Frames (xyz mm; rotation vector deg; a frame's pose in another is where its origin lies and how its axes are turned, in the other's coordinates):
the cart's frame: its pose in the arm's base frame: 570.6 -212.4 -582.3 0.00 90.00 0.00
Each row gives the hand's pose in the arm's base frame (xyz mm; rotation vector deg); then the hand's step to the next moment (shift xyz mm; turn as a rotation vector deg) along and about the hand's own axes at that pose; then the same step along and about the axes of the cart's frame.
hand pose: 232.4 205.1 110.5 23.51 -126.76 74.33
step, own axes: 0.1 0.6 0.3 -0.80 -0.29 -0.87
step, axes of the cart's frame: 0.5 0.0 -0.5 -0.08 0.61 1.05
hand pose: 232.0 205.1 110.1 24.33 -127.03 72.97
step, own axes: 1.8 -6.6 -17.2 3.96 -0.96 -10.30
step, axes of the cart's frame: -12.6 11.5 7.1 -7.20 8.41 0.38
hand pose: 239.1 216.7 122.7 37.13 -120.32 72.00
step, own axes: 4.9 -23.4 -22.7 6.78 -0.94 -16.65
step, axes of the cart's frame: -26.0 9.7 17.8 -11.54 13.82 -0.06
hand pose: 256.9 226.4 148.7 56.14 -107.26 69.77
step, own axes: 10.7 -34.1 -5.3 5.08 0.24 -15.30
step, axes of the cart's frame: -25.0 -6.8 25.2 -9.17 13.26 -0.46
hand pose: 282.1 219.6 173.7 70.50 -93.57 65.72
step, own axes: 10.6 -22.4 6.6 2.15 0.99 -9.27
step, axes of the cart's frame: -12.5 -12.0 18.9 -4.52 8.39 -0.88
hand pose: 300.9 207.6 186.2 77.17 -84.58 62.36
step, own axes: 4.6 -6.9 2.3 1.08 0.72 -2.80
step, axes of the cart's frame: -4.2 -3.8 6.5 -1.75 2.44 -0.72
